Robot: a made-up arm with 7 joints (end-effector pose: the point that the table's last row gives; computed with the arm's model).
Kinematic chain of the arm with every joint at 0, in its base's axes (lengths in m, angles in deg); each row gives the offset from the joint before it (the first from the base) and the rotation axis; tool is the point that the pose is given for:
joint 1: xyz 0 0.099 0 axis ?
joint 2: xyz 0 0.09 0 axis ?
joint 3: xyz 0 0 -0.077 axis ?
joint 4: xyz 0 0 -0.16 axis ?
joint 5: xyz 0 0 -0.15 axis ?
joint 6: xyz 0 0 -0.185 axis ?
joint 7: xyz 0 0 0 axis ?
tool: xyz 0 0 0
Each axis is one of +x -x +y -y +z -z.
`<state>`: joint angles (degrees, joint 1 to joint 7).
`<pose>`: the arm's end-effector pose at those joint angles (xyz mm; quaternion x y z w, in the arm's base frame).
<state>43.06 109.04 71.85 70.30 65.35 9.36 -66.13</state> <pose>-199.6 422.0 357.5 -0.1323 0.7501 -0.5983 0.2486</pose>
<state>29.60 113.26 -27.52 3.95 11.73 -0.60 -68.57</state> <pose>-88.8 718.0 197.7 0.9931 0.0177 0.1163 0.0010</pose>
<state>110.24 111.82 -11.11 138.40 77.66 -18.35 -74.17</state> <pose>-33.5 192.4 220.3 -0.0817 0.9327 -0.2093 0.2820</pose>
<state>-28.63 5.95 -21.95 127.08 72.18 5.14 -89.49</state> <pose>195.9 93.3 -158.4 0.0030 -0.1313 0.5284 0.8388</pose>
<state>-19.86 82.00 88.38 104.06 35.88 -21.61 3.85</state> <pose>110.6 388.3 279.1 -0.4043 0.8826 0.2397 0.0117</pose>
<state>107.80 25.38 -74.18 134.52 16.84 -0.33 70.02</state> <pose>75.7 -17.7 92.7 -0.0523 0.2267 0.9505 0.2058</pose>
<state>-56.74 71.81 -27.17 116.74 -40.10 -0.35 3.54</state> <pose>14.9 228.3 -308.5 -0.0720 -0.2884 -0.8113 0.5035</pose>
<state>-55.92 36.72 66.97 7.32 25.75 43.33 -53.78</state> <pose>-349.1 560.9 -256.4 0.5638 0.5630 0.4281 0.4265</pose>
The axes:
joint 1: -y
joint 2: +x
joint 3: +z
joint 4: -y
joint 5: +z
joint 6: +y
joint 7: -x

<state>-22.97 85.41 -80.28 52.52 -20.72 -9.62 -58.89</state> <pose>-74.4 607.5 -290.5 0.2673 -0.1745 -0.8216 0.4722</pose>
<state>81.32 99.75 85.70 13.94 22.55 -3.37 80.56</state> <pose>-171.6 729.4 32.3 -0.2182 0.9703 -0.0258 0.1008</pose>
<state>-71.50 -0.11 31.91 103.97 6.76 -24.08 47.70</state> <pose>-60.8 360.5 -311.3 -0.0965 -0.4344 -0.1802 0.8772</pose>
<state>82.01 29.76 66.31 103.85 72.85 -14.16 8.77</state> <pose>6.6 525.4 131.0 0.1483 0.7908 -0.2429 0.5420</pose>
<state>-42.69 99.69 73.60 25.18 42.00 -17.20 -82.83</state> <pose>182.6 698.4 138.6 -0.7215 0.4432 -0.5310 0.0338</pose>
